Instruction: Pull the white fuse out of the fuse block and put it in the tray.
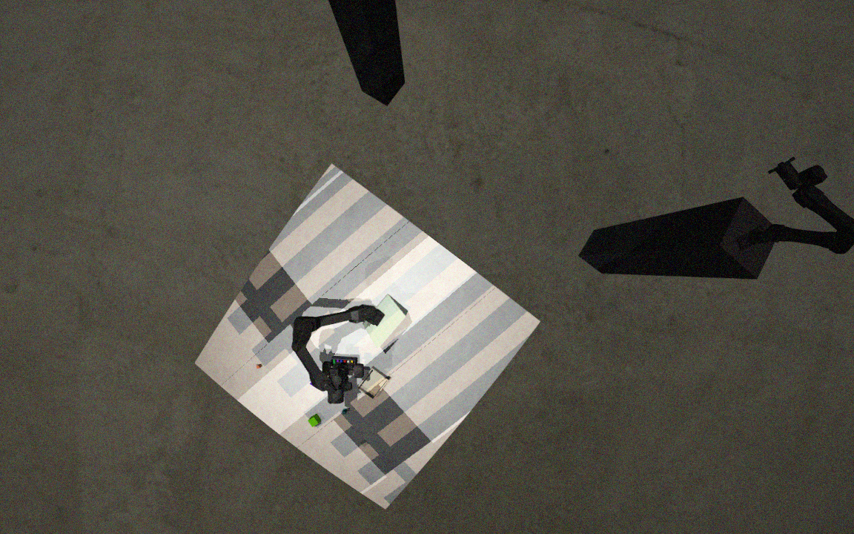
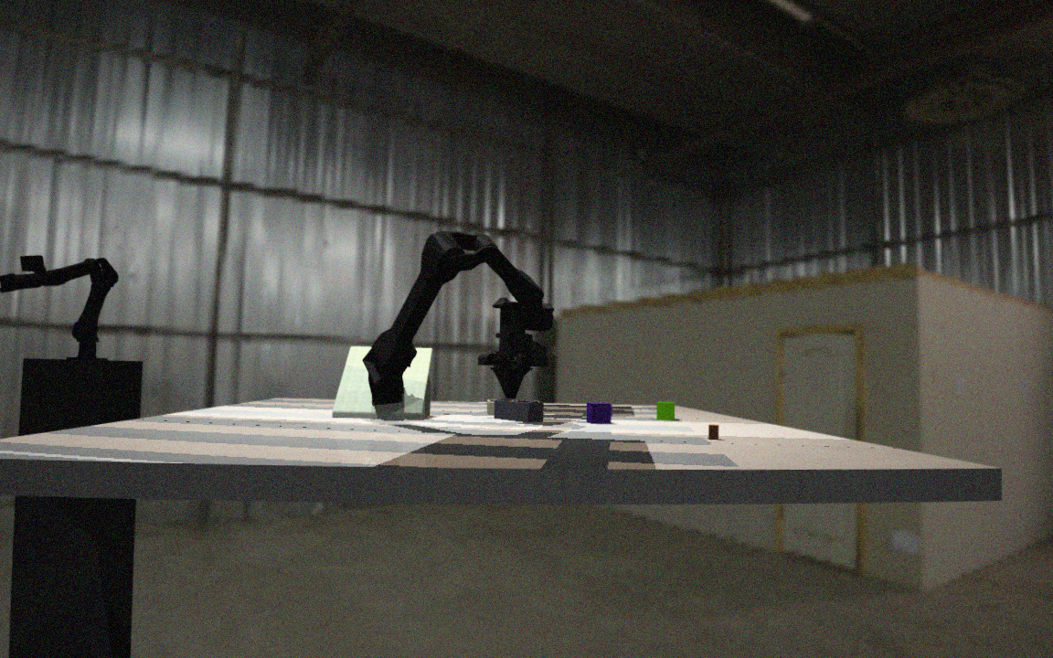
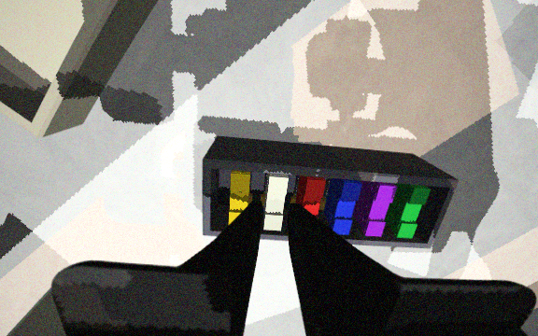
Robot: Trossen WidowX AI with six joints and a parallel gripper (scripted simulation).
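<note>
My gripper tip is now 20 mm above the white fuse. Also, from my gripper tip: blue fuse 20 mm ahead, 30 mm to the right, 20 mm below; then yellow fuse 10 mm behind, 10 mm to the left, 20 mm below; then red fuse 10 mm ahead, 20 mm to the right, 20 mm below.
</note>
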